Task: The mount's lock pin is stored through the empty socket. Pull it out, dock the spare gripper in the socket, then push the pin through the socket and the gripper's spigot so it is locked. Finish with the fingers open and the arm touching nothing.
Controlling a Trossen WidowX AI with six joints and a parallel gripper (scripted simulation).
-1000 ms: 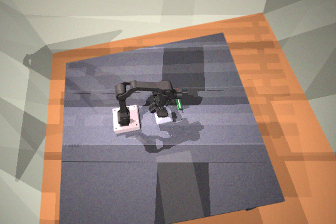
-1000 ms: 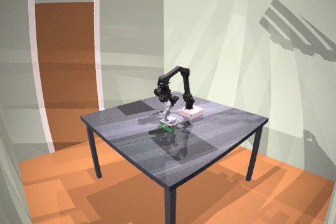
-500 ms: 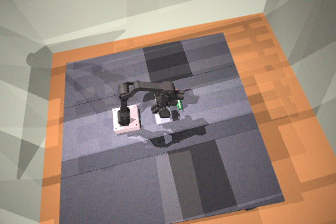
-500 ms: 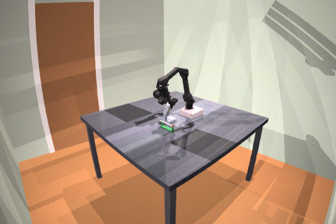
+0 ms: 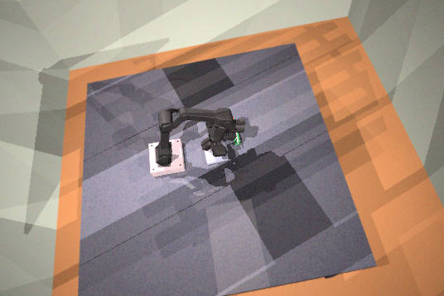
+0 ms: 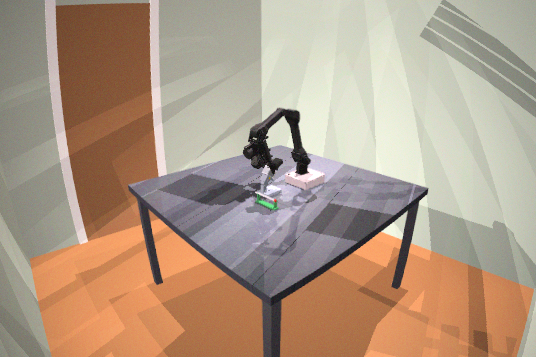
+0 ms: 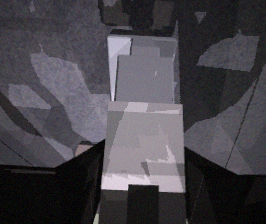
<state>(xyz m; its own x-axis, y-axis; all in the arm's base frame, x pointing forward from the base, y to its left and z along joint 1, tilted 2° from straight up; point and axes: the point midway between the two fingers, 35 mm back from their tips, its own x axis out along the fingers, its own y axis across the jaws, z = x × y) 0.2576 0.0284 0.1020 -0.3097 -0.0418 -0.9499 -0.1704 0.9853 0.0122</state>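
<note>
Right now my gripper tip is 10 mm short of the spare gripper and 10 mm below it. From my gripper tip the other things lie so: green bracket: 110 mm ahead, 130 mm to the left, 90 mm below; grey mount: 20 mm ahead, 10 mm to the left, 60 mm below.
</note>
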